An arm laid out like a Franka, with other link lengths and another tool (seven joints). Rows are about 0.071 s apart.
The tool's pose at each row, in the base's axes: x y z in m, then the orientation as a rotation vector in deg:
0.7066 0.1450 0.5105 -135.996 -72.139 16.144
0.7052 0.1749 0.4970 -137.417 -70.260 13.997
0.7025 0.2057 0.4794 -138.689 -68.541 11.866
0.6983 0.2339 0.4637 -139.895 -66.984 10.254
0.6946 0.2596 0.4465 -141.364 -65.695 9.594
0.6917 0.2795 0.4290 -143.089 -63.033 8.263
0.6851 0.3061 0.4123 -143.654 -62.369 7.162
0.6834 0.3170 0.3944 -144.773 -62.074 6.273
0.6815 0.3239 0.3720 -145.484 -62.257 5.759
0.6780 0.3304 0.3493 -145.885 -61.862 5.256
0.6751 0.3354 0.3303 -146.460 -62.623 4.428
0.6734 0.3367 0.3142 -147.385 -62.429 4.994
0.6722 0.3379 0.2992 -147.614 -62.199 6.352
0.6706 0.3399 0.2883 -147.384 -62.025 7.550
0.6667 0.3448 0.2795 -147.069 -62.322 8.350
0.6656 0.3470 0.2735 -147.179 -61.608 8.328
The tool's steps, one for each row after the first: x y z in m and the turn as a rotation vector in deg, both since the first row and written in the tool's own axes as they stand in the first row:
0.0235 -0.0094 0.0209 -0.925 1.658 1.307
0.0470 -0.0183 0.0461 -1.835 3.266 2.468
0.0675 -0.0279 0.0695 -2.651 4.479 3.595
0.0861 -0.0352 0.0933 -3.541 4.891 4.819
0.1005 -0.0390 0.1155 -4.344 6.089 6.841
0.1183 -0.0491 0.1402 -4.888 6.829 7.274
0.1259 -0.0473 0.1597 -5.966 7.129 7.730
0.1300 -0.0417 0.1822 -6.771 7.161 7.808
0.1328 -0.0368 0.2054 -7.111 7.474 8.113
0.1348 -0.0325 0.2247 -8.105 7.551 7.750
0.1345 -0.0269 0.2399 -8.627 6.957 8.296
0.1345 -0.0214 0.2540 -8.332 6.112 8.726
0.1350 -0.0185 0.2648 -7.732 5.494 8.930
0.1366 -0.0196 0.2754 -7.348 4.998 8.764
0.1376 -0.0187 0.2817 -7.192 5.206 9.221

